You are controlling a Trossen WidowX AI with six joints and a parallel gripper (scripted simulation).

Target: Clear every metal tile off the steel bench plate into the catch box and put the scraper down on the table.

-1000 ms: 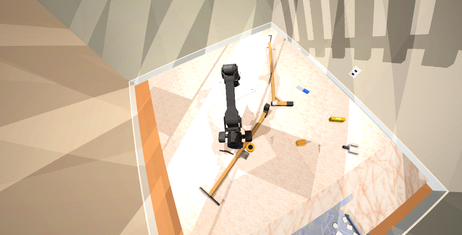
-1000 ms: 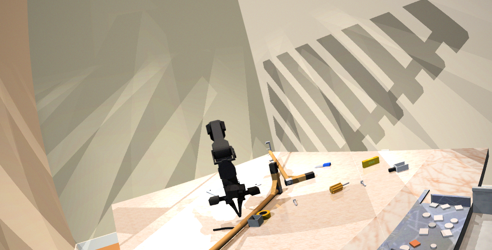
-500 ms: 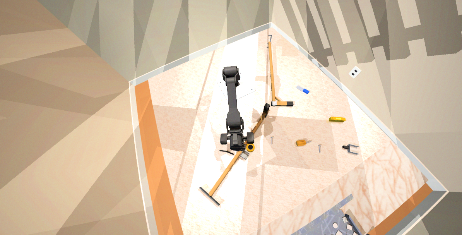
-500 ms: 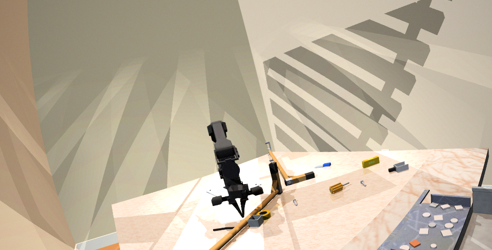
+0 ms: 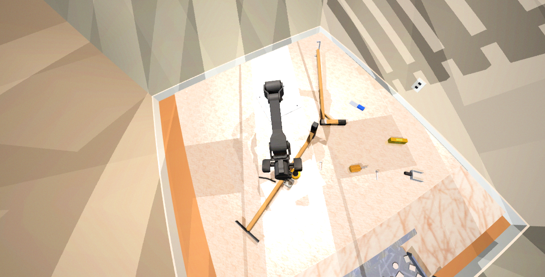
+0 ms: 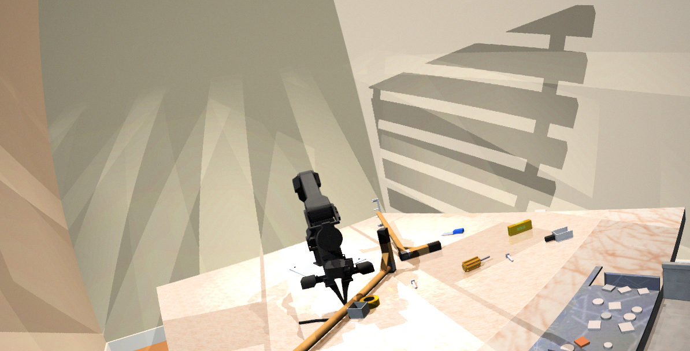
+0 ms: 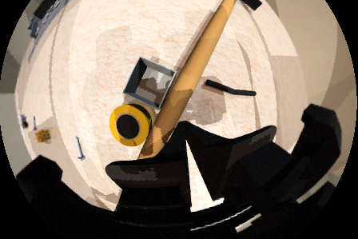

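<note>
Right now the long scraper is 30 mm ahead of my gripper tip, 10 mm to the right of it and 50 mm above it. The rest, counted from my gripper tip: grey box 60 mm ahead, 10 mm to the left, 10 mm below; yellow tape roll 30 mm ahead, 50 mm to the left, 10 mm below; black strip 90 mm to the right, 10 mm below.
</note>
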